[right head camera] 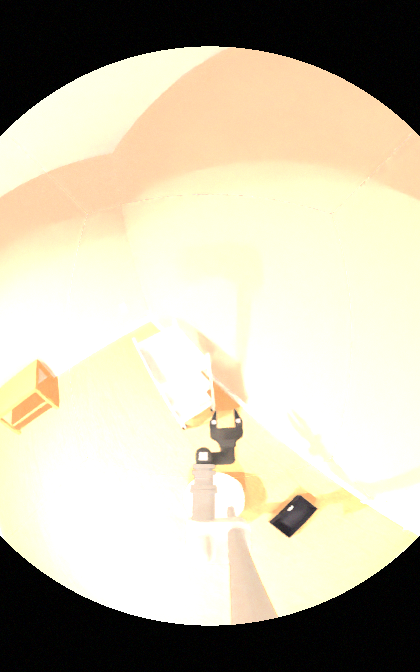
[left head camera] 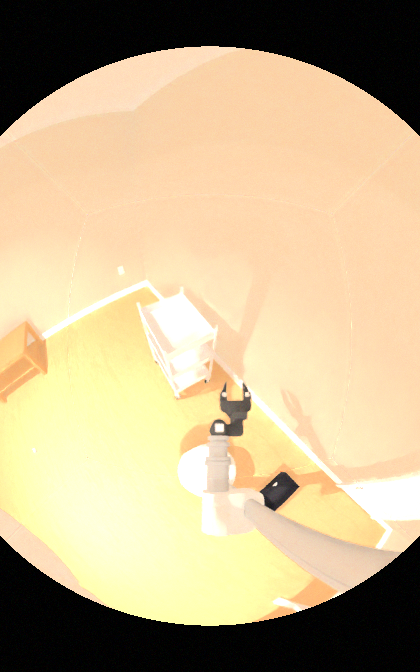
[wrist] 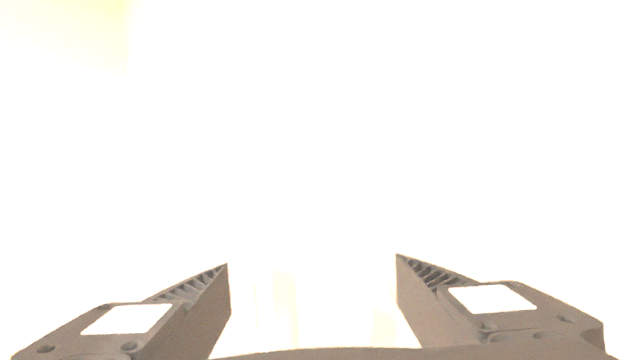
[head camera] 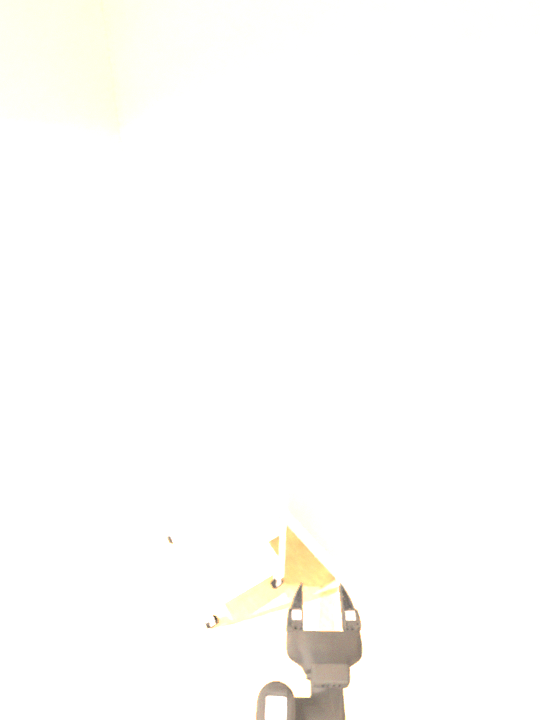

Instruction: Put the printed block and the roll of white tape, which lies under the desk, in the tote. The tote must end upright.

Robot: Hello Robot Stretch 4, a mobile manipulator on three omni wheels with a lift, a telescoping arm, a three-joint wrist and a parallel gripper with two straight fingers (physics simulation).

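Frame: origin at the robot's base, x right, y ahead, z up, level; metres.
Seen in the pictures: gripper, fingertip midpoint: (right head camera: 224, 408) (wrist: 313, 283) (head camera: 320, 585); robot's base at its link origin: (right head camera: 215, 497).
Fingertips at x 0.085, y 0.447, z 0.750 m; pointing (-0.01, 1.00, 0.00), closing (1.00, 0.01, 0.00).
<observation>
Offsets run from my fingertips to a thing's top centre.
The black tote @(dx +0.482, dy -0.687, dz -0.678 m) (left head camera: 286, 485) (right head camera: 295, 520) stands on the floor to the right of my base, its open top facing up. A small whitish thing @(dx +0.467, dy -0.608, dz -0.751 m) (left head camera: 275, 484) (right head camera: 290, 508) shows in it, too small to tell whether it is the block or the tape. My gripper (head camera: 320, 585) (left head camera: 234, 384) (right head camera: 226, 410) (wrist: 313, 283) is open and empty, raised in front of the base toward the wall, near the white cart and apart from the tote. I cannot make out the printed block or the roll of tape elsewhere; the head and wrist views are badly washed out.
A white three-tier cart (left head camera: 182, 320) (right head camera: 175, 362) stands by the wall, ahead and slightly left. A wooden shelf unit (left head camera: 12, 347) (right head camera: 19, 384) is at the far left. A small white spot (left head camera: 34, 450) shows on the floor at left. The wall runs close along the right.
</observation>
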